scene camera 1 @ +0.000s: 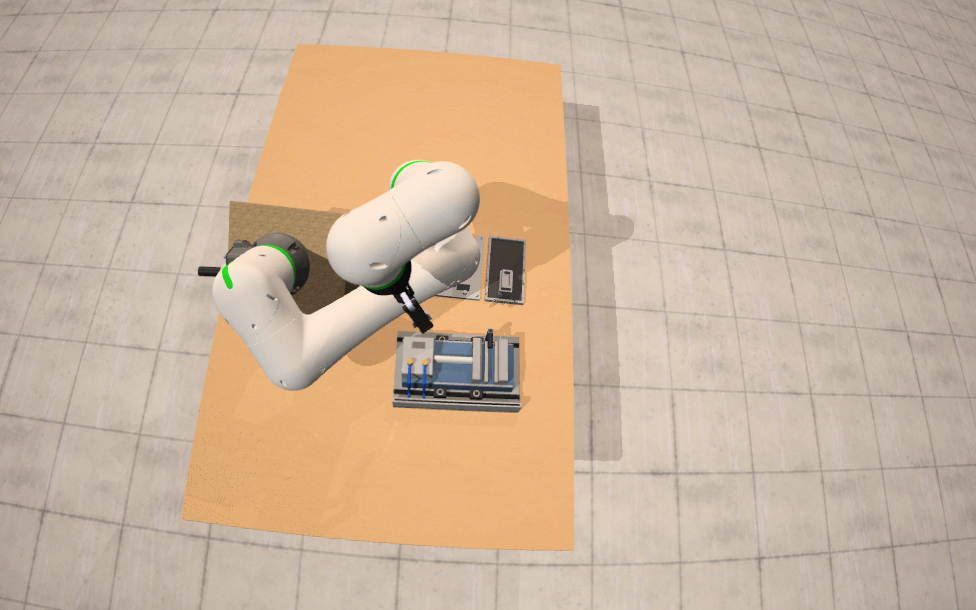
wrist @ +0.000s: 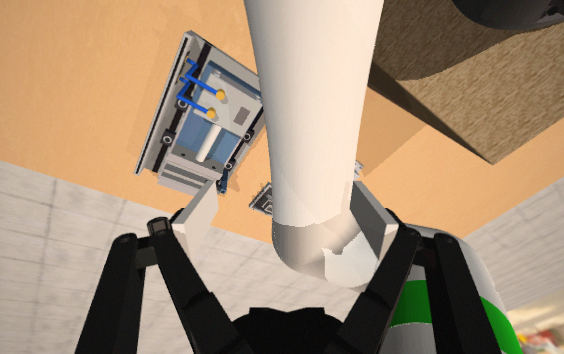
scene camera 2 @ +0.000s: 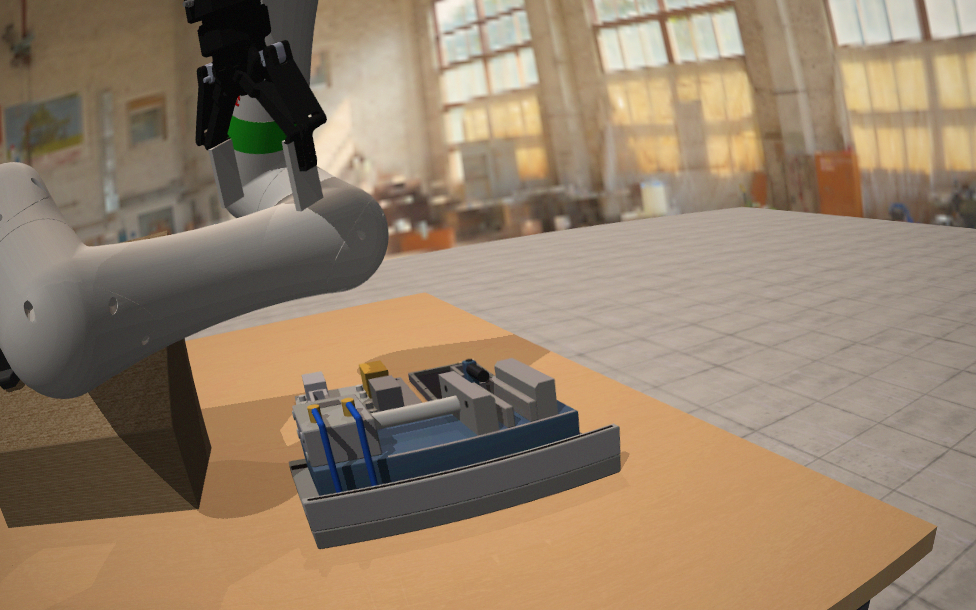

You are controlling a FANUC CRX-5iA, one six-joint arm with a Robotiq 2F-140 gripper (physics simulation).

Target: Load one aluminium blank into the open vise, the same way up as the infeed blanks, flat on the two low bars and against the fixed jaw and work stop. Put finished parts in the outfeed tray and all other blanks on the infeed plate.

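Observation:
My gripper (scene camera 1: pixel 423 325) (scene camera 2: pixel 267 201) (wrist: pixel 284 194) is open and empty, high above the table and the arm's own lower links. The vise (scene camera 1: pixel 453 372) (scene camera 2: pixel 503 438) (wrist: pixel 190 131) stands open, and no blank shows between its jaws. The black work stop (scene camera 1: pixel 490 338) (scene camera 2: pixel 476 371) is at its jaw gap. The infeed plate (scene camera 1: pixel 475 287) is largely hidden by the arm in scene camera 1. In scene camera 2, a grey block (scene camera 2: pixel 387 393), another grey block (scene camera 2: pixel 313 382) and an orange block (scene camera 2: pixel 373 375) show behind the vise. The outfeed tray (scene camera 1: pixel 505 251) (scene camera 2: pixel 431 378) holds one grey part (scene camera 1: pixel 506 279).
The arm's long link (scene camera 1: pixel 352 327) (scene camera 2: pixel 215 266) (wrist: pixel 312 110) crosses beneath the gripper and hides part of the table. The brown pedestal (scene camera 1: pixel 287 215) (scene camera 2: pixel 93 460) (wrist: pixel 480 110) is beside the vise. Blue hoses (scene camera 1: pixel 409 381) (scene camera 2: pixel 327 453) rise at the vise's actuator end.

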